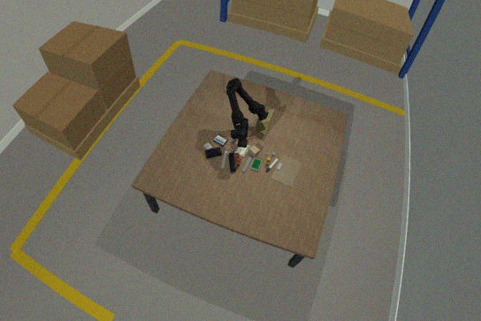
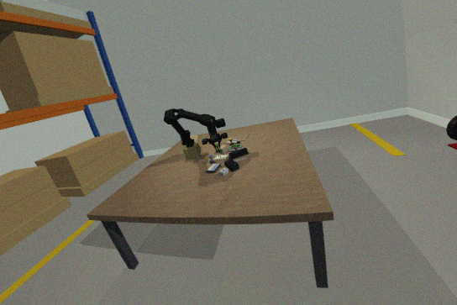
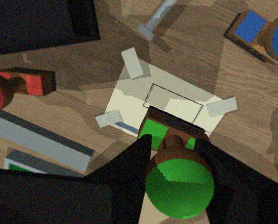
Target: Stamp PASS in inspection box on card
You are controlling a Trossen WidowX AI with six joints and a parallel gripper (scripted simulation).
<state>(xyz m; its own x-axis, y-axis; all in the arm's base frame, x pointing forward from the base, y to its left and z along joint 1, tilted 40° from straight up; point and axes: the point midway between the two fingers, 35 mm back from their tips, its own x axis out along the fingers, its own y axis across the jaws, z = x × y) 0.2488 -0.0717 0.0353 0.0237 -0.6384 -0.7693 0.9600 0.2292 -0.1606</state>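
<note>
Right now the white card is 70 mm below my gripper tip and 10 mm to the left of it. From my gripper tip the other things lie so: green stamp: right at my gripper tip; then tan block: 90 mm to the left, 50 mm below; then red stamp: 130 mm ahead, 50 mm below, 20 mm to the left.
</note>
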